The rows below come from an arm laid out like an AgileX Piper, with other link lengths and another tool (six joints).
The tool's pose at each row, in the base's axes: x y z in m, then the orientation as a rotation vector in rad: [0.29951 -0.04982 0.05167 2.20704 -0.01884 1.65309]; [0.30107 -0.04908 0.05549 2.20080 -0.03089 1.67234]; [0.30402 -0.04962 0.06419 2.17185 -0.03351 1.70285]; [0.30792 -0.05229 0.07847 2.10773 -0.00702 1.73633]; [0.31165 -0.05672 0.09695 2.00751 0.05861 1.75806]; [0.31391 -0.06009 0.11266 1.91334 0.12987 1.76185]
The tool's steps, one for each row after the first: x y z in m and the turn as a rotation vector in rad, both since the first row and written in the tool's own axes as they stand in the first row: [0.00418 0.00006 0.00031 -0.00114 0.01168 0.01285]; [0.01304 0.00241 0.00116 -0.00897 0.04054 0.01641]; [0.02691 0.00814 0.00223 -0.02667 0.09060 -0.00862]; [0.04424 0.01676 0.00270 -0.05500 0.15712 -0.07448]; [0.05878 0.02394 0.00213 -0.08169 0.21381 -0.14899]
